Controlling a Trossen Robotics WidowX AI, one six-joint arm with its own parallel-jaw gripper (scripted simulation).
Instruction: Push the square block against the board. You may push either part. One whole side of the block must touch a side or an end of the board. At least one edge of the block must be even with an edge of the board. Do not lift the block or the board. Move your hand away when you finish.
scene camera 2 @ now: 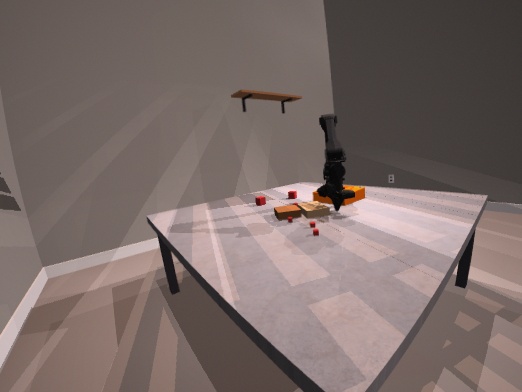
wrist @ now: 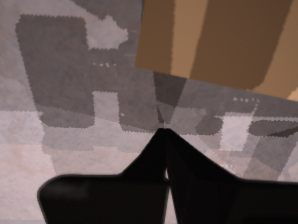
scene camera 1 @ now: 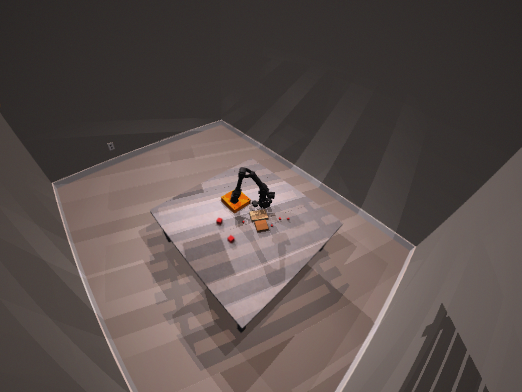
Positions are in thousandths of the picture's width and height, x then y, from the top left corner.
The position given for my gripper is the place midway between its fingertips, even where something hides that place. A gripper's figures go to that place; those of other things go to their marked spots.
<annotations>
My gripper (wrist: 549, 596): 11 cm from the lens. A board (wrist: 810, 230) is 8 cm from the lens.
</annotations>
